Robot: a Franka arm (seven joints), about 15 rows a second.
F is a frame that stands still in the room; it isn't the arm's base.
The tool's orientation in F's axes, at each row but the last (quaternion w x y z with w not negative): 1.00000 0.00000 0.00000 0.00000; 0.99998 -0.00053 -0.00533 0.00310; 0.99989 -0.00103 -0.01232 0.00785; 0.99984 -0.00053 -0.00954 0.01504; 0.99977 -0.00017 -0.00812 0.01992; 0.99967 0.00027 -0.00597 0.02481; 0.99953 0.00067 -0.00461 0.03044
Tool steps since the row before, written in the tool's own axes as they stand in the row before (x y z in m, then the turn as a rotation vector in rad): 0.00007 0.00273 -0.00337 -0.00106 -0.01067 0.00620; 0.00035 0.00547 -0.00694 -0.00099 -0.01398 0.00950; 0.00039 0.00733 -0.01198 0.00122 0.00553 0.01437; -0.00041 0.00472 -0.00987 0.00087 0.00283 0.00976; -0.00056 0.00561 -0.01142 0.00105 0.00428 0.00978; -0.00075 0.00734 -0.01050 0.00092 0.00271 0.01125; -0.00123 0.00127 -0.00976 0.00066 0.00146 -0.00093
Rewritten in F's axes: 0.00007 0.00273 -0.00337 -0.00106 -0.01067 0.00620; 0.00039 0.00546 -0.00694 -0.00100 -0.01398 0.00950; 0.00057 0.00731 -0.01198 0.00078 0.00558 0.01438; -0.00036 0.00470 -0.00988 0.00060 0.00286 0.00977; -0.00060 0.00558 -0.01143 0.00072 0.00432 0.00979; -0.00099 0.00730 -0.01051 0.00065 0.00274 0.01126; -0.00122 0.00121 -0.00977 0.00058 0.00150 -0.00092
